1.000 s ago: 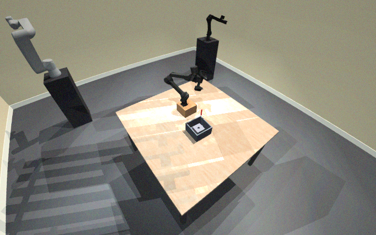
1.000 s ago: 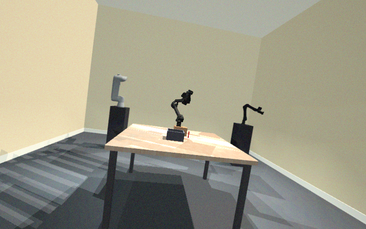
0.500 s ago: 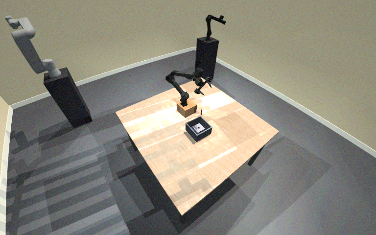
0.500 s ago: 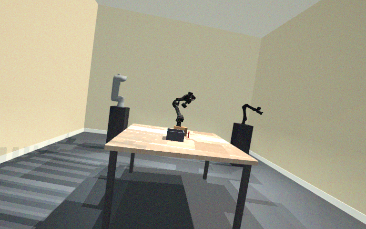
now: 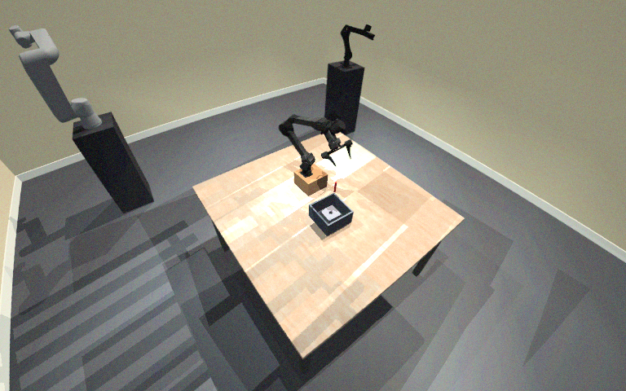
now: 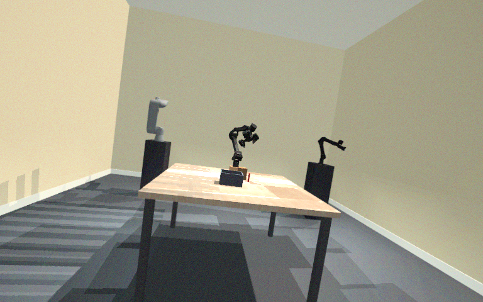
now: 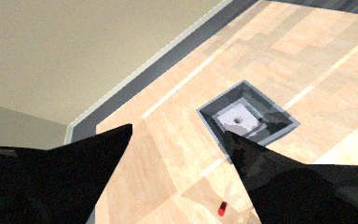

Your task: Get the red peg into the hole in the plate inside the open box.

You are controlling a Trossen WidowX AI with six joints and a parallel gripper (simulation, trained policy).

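Right now my gripper tip is 300 mm above the red peg, 110 mm past it and 60 mm to the right of it. Round my gripper tip: grey box (310 mm below, 110 mm to the right, 70 mm ahead); pale grey plate (290 mm below, 110 mm to the right, 70 mm ahead).
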